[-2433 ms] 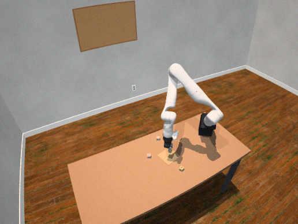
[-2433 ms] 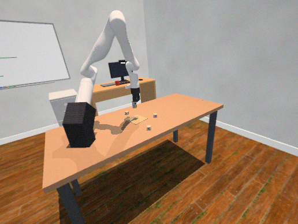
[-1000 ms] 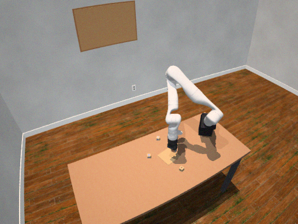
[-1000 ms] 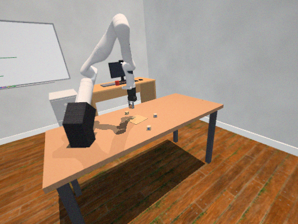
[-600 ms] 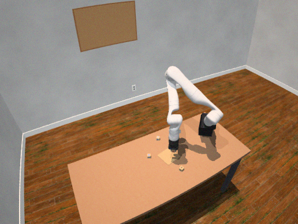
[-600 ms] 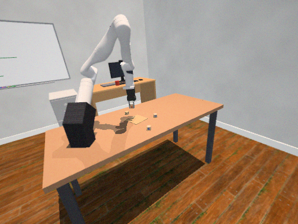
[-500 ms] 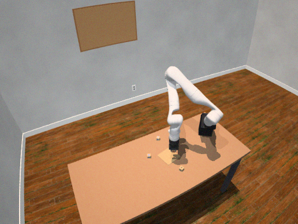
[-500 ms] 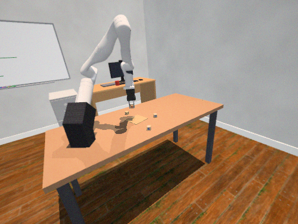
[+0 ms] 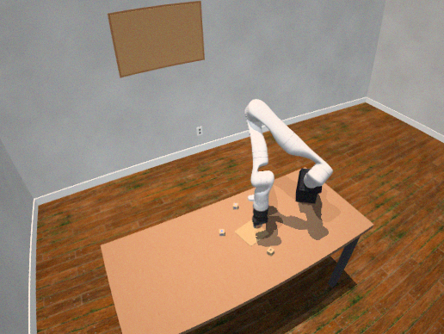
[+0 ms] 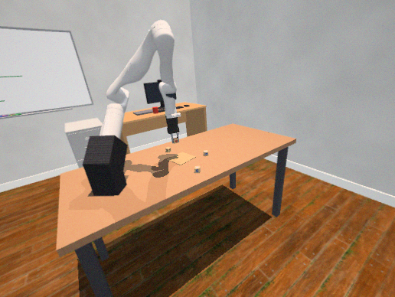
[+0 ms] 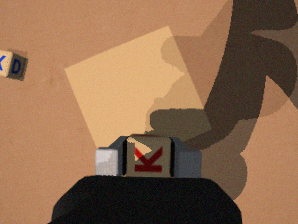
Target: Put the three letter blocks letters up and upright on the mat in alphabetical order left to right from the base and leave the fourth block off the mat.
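My gripper is now 50 mm to the left of the pale square mat and 120 mm above it. The rest, counted from my hand: block (right at my hand).
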